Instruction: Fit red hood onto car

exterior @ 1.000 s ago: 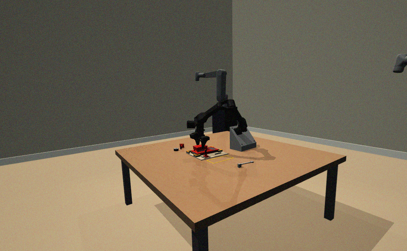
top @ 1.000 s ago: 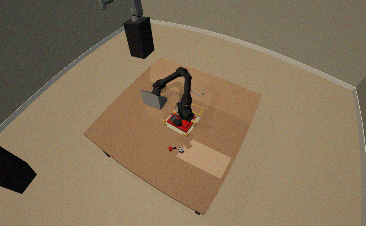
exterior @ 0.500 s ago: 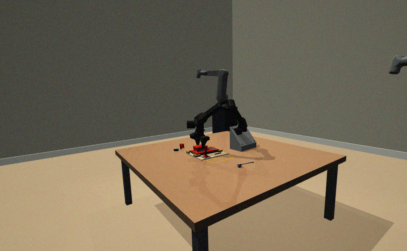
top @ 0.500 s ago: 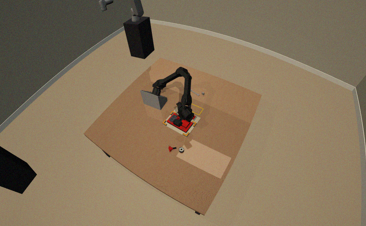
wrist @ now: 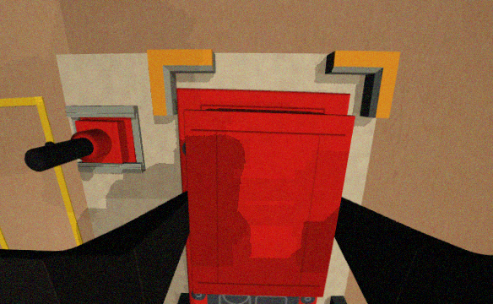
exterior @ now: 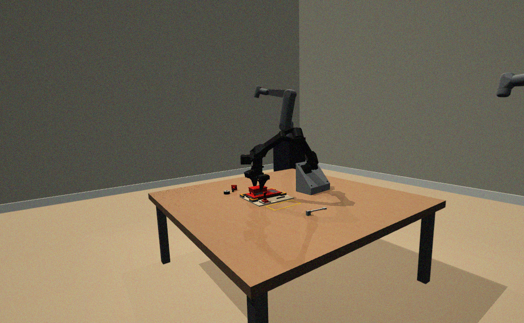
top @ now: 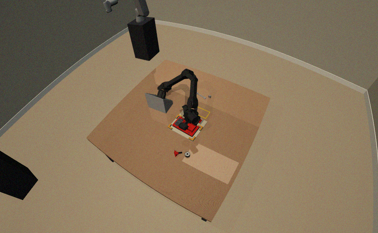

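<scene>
Now: the red hood 10 mm above my gripper tip. Round my gripper tip: round part 90 mm ahead, 220 mm to the right, 40 mm below; pale jig plate 30 mm behind, 20 mm to the left, 40 mm below.
</scene>
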